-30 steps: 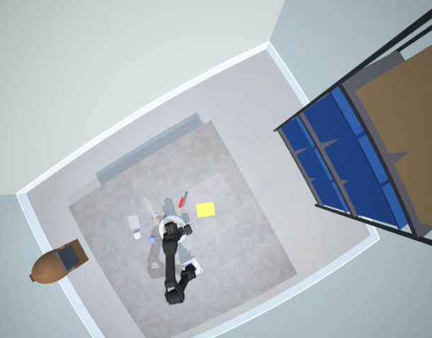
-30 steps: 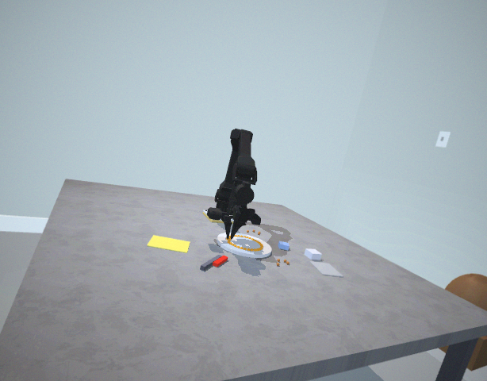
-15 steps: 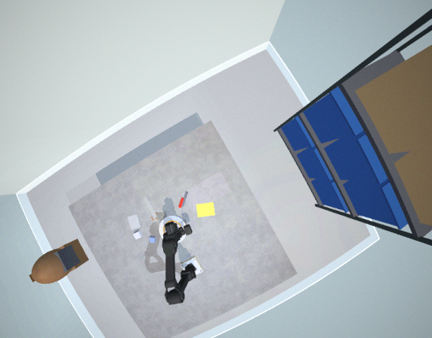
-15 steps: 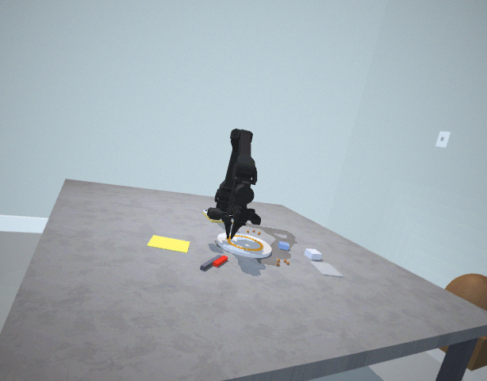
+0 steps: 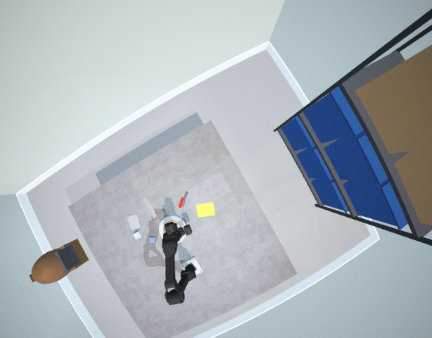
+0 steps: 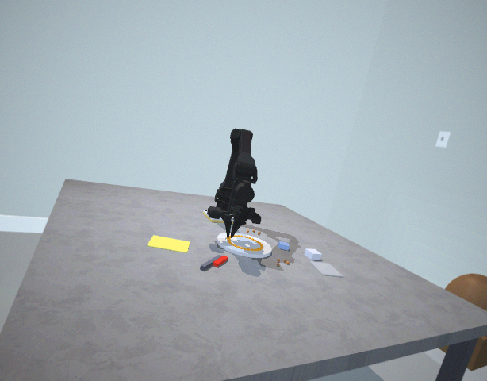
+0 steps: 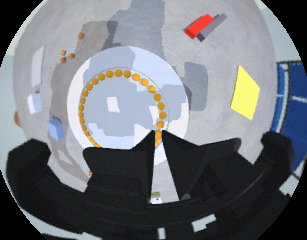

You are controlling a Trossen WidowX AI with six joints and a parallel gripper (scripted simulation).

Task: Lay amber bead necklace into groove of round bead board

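Now: the round white bead board 30 mm ahead of my gripper tip, 50 mm to the left of it and 10 mm below it. From my gripper tip the other things lie so: yellow sheet (10 mm behind, 220 mm to the right, 20 mm below); blue block (70 mm ahead, 220 mm to the left, 10 mm below); grey tool (140 mm ahead, 140 mm to the right, 10 mm below).
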